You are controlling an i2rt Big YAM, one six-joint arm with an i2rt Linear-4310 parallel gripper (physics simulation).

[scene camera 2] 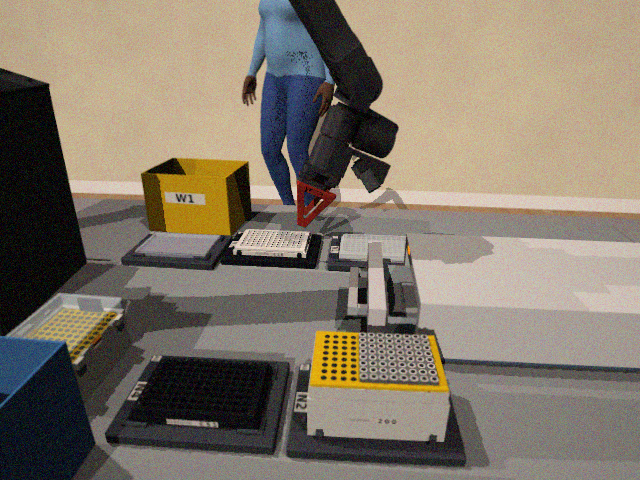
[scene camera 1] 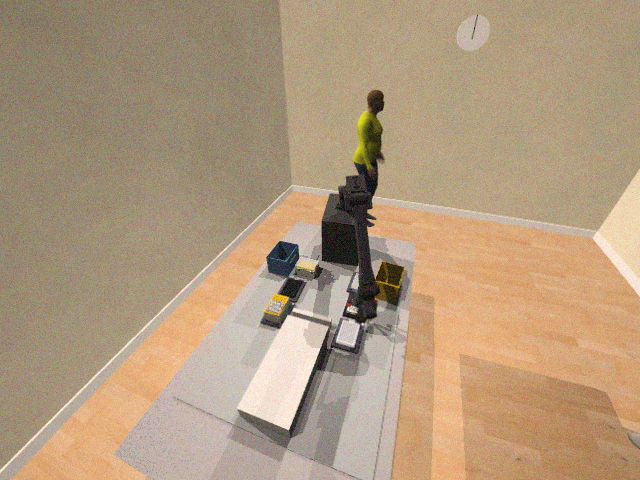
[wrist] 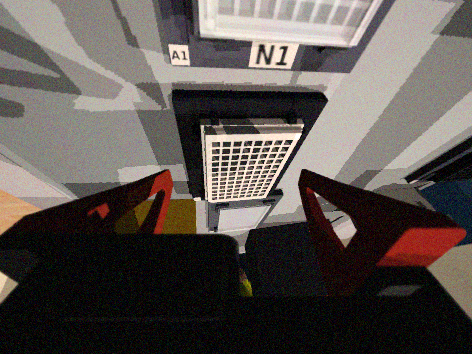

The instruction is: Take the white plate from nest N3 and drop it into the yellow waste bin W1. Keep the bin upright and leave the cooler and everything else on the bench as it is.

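Places are measured from the arm's base along level axes (x right, y ahead, z up), in metres.
Where they show: gripper, fingertip midpoint: (scene camera 2: 301, 219) (wrist: 235, 176).
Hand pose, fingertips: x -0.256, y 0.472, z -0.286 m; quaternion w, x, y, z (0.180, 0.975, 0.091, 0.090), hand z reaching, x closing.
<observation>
Each offset is from my fingertips to the top centre of the thing. "spot": to the spot under its first point.
The white gridded plate {dx +0.025, dy -0.046, dz -0.031 m} (scene camera 2: 271, 242) (wrist: 247, 167) sits on a black nest block {dx +0.024, dy -0.047, dz -0.035 m} (scene camera 2: 273, 261) (wrist: 250, 102), in the middle of the back row; no N3 label is readable there. In scene camera 1 the arm hides most of it. My gripper (scene camera 2: 305, 222) (wrist: 235, 176) is open and empty, its red fingertips above the plate's right end in scene camera 2. In the wrist view the fingertips stand apart, one on either side of the plate. The yellow bin W1 {dx -0.087, dy -0.238, dz +0.063 m} (scene camera 1: 388, 290) (scene camera 2: 193, 217) (wrist: 181, 217) stands upright behind the left nest of that row.
Nest N1 {dx +0.009, dy +0.137, dz -0.041 m} (scene camera 1: 338, 346) (scene camera 2: 338, 267) (wrist: 220, 55) holds a clear-topped plate. A nest with a pale plate {spot: dx +0.074, dy -0.208, dz -0.037 m} (scene camera 2: 178, 245) (wrist: 240, 218) lies near W1. A long white box {dx +0.166, dy +0.414, dz +0.027 m} (scene camera 1: 286, 372) (scene camera 2: 516, 325), a yellow tip rack {dx +0.381, dy +0.166, dz +0.020 m} (scene camera 1: 276, 308) (scene camera 2: 377, 403), a blue bin {dx +0.549, dy -0.172, dz +0.063 m} (scene camera 1: 281, 263) (scene camera 2: 41, 413) and a black cabinet (scene camera 1: 339, 240) (scene camera 2: 33, 180) stand around.
</observation>
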